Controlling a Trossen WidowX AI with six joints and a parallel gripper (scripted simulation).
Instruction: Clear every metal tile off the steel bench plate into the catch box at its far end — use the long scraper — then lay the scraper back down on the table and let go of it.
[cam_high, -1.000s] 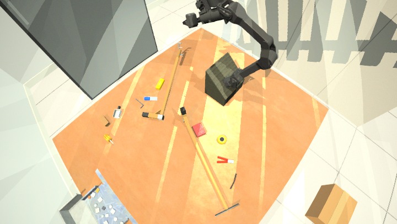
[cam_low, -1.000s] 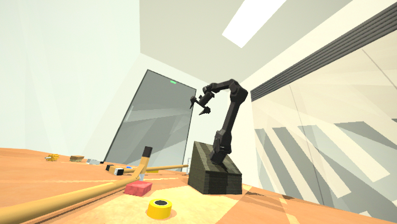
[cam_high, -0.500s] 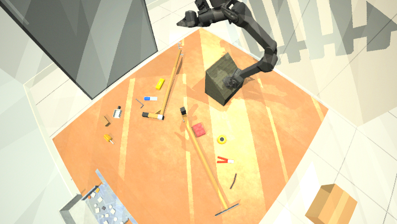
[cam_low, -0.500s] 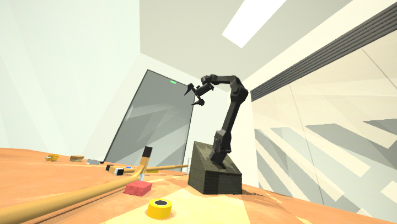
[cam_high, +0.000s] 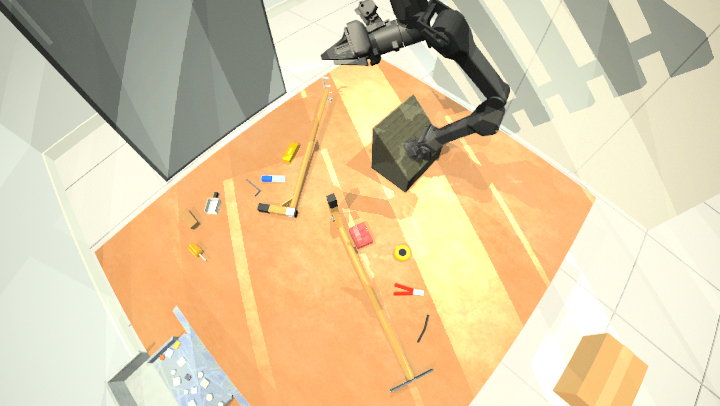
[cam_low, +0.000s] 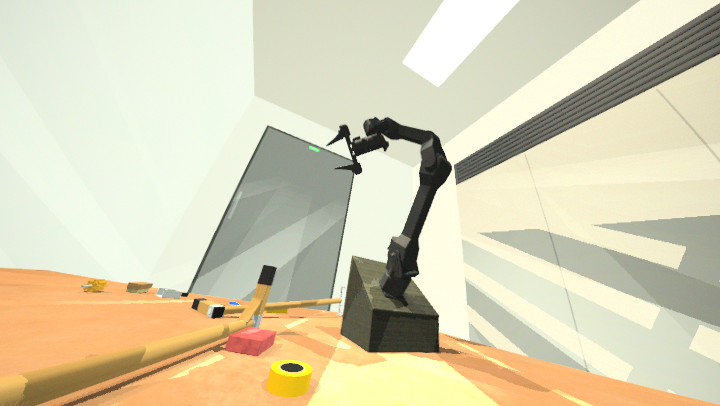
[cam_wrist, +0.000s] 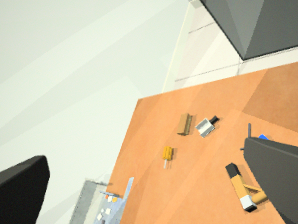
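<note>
Right now the red clip is 57 cm below my gripper tip, 41 cm to the left of it and 8 cm ahead of it. Also, from my gripper tip: red block: 56 cm below, 16 cm to the left, 7 cm ahead; long scraper: 51 cm below, 31 cm to the left, 18 cm ahead; yellow tape roll: 56 cm below, 30 cm to the left, 1 cm ahead.
</note>
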